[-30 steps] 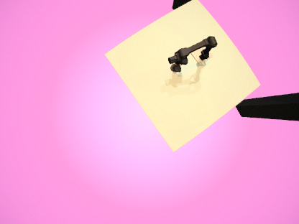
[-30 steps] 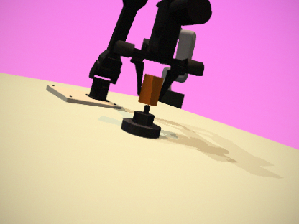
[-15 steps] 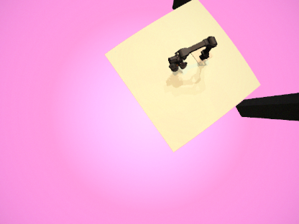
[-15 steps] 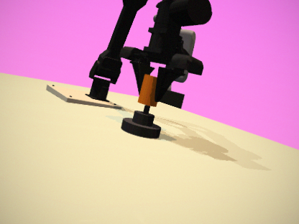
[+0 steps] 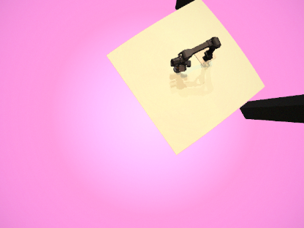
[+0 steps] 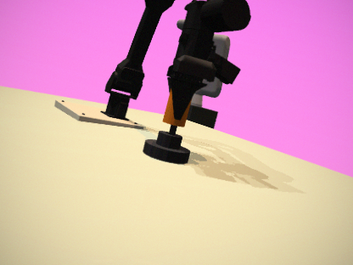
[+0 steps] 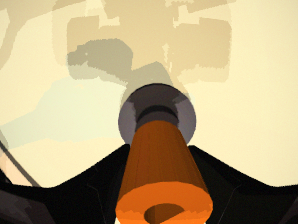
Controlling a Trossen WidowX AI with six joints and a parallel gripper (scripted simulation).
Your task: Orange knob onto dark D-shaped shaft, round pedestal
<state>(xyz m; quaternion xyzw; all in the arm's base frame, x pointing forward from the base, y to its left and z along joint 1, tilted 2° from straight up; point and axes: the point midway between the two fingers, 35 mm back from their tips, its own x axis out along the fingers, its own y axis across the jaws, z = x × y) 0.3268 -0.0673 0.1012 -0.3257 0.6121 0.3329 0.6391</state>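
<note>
Now: gripper tip 2 cm below the orange knob. Also, from my gripper tip: dark pedestal: 4 cm below.
</note>
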